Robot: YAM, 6 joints.
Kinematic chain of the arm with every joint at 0, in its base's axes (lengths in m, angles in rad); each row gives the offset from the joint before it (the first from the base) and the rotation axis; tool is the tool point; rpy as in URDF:
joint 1: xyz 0 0 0.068 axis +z
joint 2: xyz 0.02 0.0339 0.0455 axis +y
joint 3: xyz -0.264 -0.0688 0 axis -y
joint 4: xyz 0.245 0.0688 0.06 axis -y
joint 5: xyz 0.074 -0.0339 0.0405 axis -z
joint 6: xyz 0.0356 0 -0.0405 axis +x
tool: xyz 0 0 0 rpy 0 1.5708 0
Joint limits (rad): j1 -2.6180..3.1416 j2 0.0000..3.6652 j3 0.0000..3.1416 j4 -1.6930..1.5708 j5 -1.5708..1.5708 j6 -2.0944..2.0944
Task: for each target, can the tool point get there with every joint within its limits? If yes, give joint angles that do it. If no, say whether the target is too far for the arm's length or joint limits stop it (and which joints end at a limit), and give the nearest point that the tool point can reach.
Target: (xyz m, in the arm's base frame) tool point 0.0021 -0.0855 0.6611
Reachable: yes | joints -1.2220 1.2872 1.9576 1.1054 0.8706 -1.6334
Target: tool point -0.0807 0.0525 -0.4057
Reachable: no: joint limits stop it (at a limit: joint 2) | nearest point -0.0974 0.0633 -0.3552 | short by 0.054 m
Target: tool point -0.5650 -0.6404 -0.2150
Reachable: no: too far | nearest point -0.3985 -0.4516 -0.1159 | short by 0.271 m
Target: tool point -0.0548 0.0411 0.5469
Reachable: yes | joints -0.1601 0.5048 1.3240 0.4464 -1.1076 0.8463
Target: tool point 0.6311 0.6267 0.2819
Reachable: no: too far | nearest point 0.4502 0.4470 0.2325 | short by 0.260 m
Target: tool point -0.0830 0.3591 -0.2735
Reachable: yes | joints 1.8564 3.3491 1.6504 0.7711 0.6489 -1.0343
